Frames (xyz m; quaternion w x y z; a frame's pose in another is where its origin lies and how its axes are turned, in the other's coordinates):
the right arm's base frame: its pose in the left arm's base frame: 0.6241 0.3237 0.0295 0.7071 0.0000 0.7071 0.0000
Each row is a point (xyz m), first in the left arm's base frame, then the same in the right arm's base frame.
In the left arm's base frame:
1: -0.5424 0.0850 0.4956
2: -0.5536 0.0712 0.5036
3: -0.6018 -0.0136 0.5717
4: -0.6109 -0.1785 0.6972
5: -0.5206 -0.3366 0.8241
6: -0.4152 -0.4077 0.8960
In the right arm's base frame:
1: -0.4661 -0.2387 -1.1665
2: -0.4741 -0.2525 -1.1777
3: -0.5422 -0.3373 -1.2259
4: -0.6677 -0.5022 -1.2350
5: -0.7946 -0.6603 -1.1447
6: -0.8665 -0.7314 -1.0393

